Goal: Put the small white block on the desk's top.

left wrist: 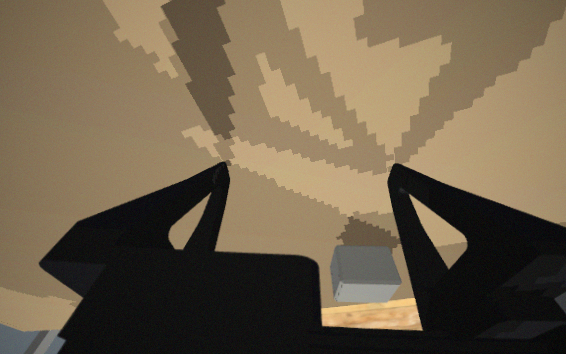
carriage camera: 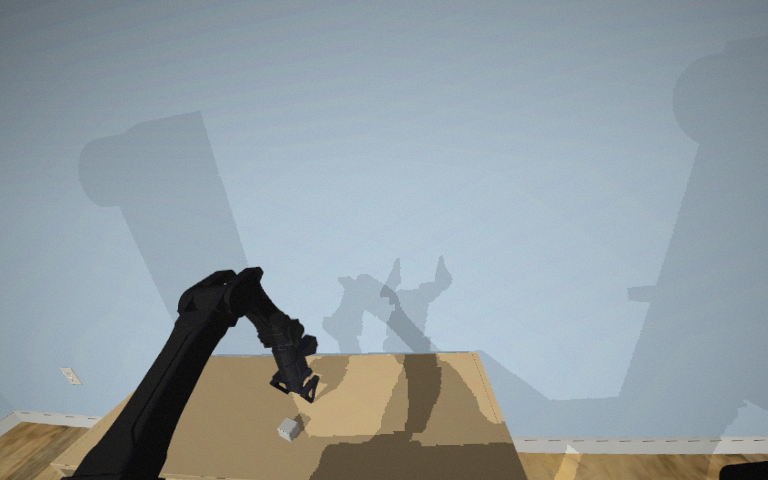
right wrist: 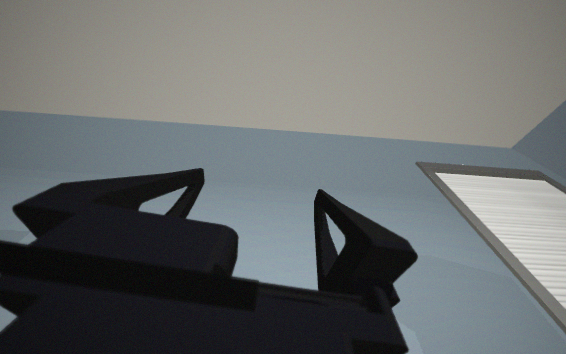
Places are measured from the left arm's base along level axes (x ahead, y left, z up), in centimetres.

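Pixels of known places: left gripper, fingertip midpoint: [left wrist: 307, 171] [carriage camera: 300, 396]; right gripper, fingertip midpoint: [right wrist: 261, 185].
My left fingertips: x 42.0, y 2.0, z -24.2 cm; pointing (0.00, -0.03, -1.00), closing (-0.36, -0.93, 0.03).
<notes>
Ahead of a thing's pixels: the offset from my left fingertips to its top centre. Level surfaces: height alone.
The small white block @(dx -10.1, dy -1.0, dz +3.0 cm) [carriage camera: 288, 429] [left wrist: 365, 272] rests on the tan desk top @(dz -0.1 cm) [carriage camera: 237, 390] [left wrist: 60, 125], left of the desk's middle in the carriage view. It looks light grey and casts a short shadow. My left gripper [carriage camera: 292, 392] [left wrist: 307, 171] is open and empty, pointing down above the desk, a little beyond the block. In the left wrist view the block shows below the fingertips, nearer the right finger and apart from it. My right gripper [right wrist: 261, 185] is open and empty, away from the desk; the carriage view does not show it.
A blue wall [carriage camera: 509, 226] [right wrist: 270, 225] stands behind the desk, with arm shadows on it. A wall outlet @(dx +30.4, dy +141.8, dz -15.4 cm) [carriage camera: 70, 375] is at the left. Wood floor @(dz -61.2 cm) [carriage camera: 623, 466] shows beside the desk. A window with blinds [right wrist: 510, 225] is right in the right wrist view.
</notes>
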